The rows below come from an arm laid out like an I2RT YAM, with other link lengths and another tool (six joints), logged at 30 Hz.
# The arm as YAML. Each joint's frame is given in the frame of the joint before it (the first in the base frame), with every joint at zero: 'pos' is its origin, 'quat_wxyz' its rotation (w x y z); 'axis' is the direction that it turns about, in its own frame. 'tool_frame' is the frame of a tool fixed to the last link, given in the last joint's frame.
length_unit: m
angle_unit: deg
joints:
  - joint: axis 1
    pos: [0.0, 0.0, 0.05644]
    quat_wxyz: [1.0, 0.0, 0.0, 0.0]
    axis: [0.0, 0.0, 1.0]
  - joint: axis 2
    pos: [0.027, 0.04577, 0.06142]
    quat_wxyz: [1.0, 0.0, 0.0, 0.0]
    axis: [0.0, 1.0, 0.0]
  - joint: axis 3
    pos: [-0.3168, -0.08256, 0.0]
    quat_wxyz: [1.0, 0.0, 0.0, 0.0]
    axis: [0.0, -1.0, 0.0]
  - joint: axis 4
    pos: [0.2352, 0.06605, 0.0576]
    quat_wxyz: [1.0, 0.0, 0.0, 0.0]
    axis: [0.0, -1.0, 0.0]
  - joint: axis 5
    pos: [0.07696, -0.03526, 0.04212]
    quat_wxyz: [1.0, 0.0, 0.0, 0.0]
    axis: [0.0, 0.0, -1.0]
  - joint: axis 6
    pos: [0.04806, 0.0, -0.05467]
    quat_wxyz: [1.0, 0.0, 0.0, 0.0]
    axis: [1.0, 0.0, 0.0]
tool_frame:
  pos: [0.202, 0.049, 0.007]
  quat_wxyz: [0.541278, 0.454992, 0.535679, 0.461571]
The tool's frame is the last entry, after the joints.
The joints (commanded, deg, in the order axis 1, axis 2, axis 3, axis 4, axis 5, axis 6), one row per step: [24.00 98.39 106.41 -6.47 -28.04 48.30]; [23.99 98.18 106.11 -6.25 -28.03 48.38]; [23.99 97.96 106.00 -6.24 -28.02 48.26]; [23.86 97.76 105.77 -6.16 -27.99 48.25]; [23.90 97.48 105.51 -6.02 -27.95 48.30]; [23.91 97.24 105.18 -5.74 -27.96 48.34]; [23.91 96.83 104.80 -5.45 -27.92 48.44]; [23.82 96.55 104.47 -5.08 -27.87 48.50]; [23.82 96.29 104.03 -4.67 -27.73 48.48]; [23.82 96.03 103.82 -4.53 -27.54 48.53]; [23.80 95.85 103.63 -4.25 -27.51 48.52]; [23.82 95.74 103.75 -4.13 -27.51 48.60]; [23.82 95.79 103.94 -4.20 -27.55 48.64]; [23.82 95.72 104.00 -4.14 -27.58 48.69]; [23.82 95.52 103.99 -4.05 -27.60 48.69]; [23.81 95.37 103.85 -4.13 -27.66 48.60]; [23.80 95.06 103.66 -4.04 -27.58 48.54]
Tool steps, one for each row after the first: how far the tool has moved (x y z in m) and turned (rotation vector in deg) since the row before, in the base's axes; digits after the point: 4 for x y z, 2 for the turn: [-0.0009 -0.0006 0.0005 0.10 -0.06 -0.02]; [-0.0014 -0.0006 0.0011 -0.02 -0.20 -0.01]; [-0.0001 -0.0016 0.0003 0.01 -0.05 -0.16]; [-0.0016 -0.0005 0.0011 0.10 -0.11 0.00]; [-0.0013 -0.0004 0.0008 0.10 -0.14 0.02]; [-0.0021 -0.0012 0.0020 0.19 -0.21 -0.04]; [-0.0008 -0.0016 0.0016 0.17 -0.24 -0.14]; [-0.0007 -0.0009 0.0006 0.09 -0.22 -0.14]; [-0.0008 -0.0011 0.0013 0.12 -0.13 -0.19]; [-0.0009 -0.0007 0.0014 0.10 -0.25 -0.05]; [-0.0012 -0.0004 0.0027 0.19 -0.26 0.02]; [-0.0001 0.0001 0.0009 0.05 -0.03 0.04]; [-0.0008 -0.0003 0.0015 0.11 -0.14 0.03]; [-0.0016 -0.0006 0.0022 0.11 -0.26 0.02]; [-0.0009 -0.0002 -0.0003 -0.09 -0.01 0.04]; [-0.0016 -0.0011 0.0016 0.05 -0.24 -0.09]
